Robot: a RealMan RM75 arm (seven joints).
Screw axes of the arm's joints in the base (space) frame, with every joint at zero. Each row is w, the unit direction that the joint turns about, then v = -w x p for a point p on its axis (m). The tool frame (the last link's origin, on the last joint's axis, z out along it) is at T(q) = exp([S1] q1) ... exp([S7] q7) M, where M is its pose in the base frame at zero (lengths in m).
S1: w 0 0 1 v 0 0 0
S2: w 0 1 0 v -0.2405 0 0
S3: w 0 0 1 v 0 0 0
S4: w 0 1 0 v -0.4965 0 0
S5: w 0 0 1 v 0 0 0
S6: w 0 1 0 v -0.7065 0 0
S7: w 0 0 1 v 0 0 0
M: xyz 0 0 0.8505 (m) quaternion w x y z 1 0 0 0
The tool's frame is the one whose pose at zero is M.
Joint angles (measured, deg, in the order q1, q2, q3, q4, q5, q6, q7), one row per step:
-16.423, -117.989, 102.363, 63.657, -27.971, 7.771, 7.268
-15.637, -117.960, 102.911, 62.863, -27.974, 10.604, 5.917
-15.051, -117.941, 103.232, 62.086, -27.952, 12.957, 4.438
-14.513, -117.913, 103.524, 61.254, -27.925, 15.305, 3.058
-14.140, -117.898, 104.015, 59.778, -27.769, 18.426, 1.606
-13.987, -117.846, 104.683, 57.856, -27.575, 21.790, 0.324
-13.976, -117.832, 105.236, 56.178, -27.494, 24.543, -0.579
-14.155, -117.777, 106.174, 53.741, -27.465, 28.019, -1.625
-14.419, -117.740, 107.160, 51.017, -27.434, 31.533, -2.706
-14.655, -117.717, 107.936, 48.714, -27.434, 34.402, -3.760
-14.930, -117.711, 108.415, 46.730, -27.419, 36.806, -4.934
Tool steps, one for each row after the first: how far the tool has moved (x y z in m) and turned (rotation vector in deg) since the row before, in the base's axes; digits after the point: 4 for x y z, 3 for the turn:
-0.0043, -0.0034, 0.0011, 1.352, -1.462, -0.140
-0.0040, -0.0026, 0.0013, 1.158, -1.523, 0.026
-0.0040, -0.0026, 0.0014, 1.154, -1.389, -0.022
-0.0047, -0.0029, 0.0005, 1.289, -1.218, -0.288
-0.0049, -0.0030, -0.0006, 1.137, -0.811, -0.471
-0.0037, -0.0023, -0.0007, 0.879, -0.558, -0.449
-0.0048, -0.0031, -0.0022, 0.791, -0.441, -0.636
-0.0055, -0.0035, -0.0027, 0.640, -0.335, -0.582
-0.0048, -0.0031, -0.0019, 0.484, -0.410, -0.431
-0.0040, -0.0023, -0.0008, 0.474, -0.621, -0.323

